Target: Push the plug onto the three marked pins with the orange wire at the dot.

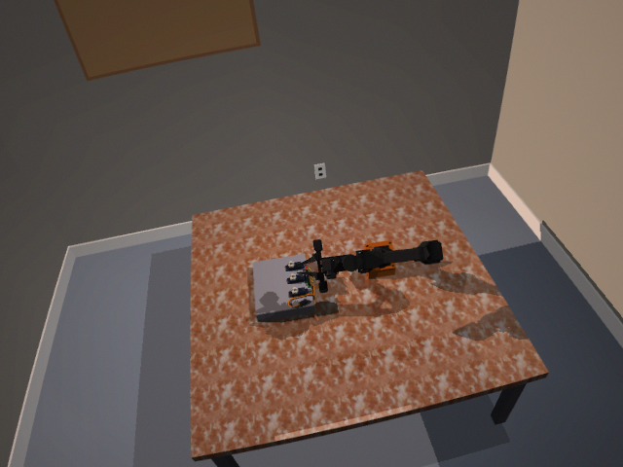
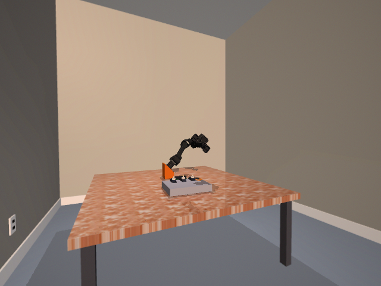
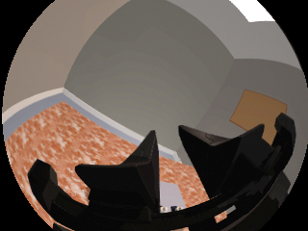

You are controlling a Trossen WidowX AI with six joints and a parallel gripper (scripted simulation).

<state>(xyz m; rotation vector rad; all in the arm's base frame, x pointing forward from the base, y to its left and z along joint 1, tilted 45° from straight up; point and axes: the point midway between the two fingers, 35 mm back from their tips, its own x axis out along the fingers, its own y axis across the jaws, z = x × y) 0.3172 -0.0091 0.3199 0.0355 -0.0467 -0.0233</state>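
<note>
The red mark is 25 cm below my gripper tip, 23 cm to the right of it and 3 cm behind it. Round my gripper tip: grey printed holder: 30 cm below, 19 cm to the right, 12 cm ahead.
</note>
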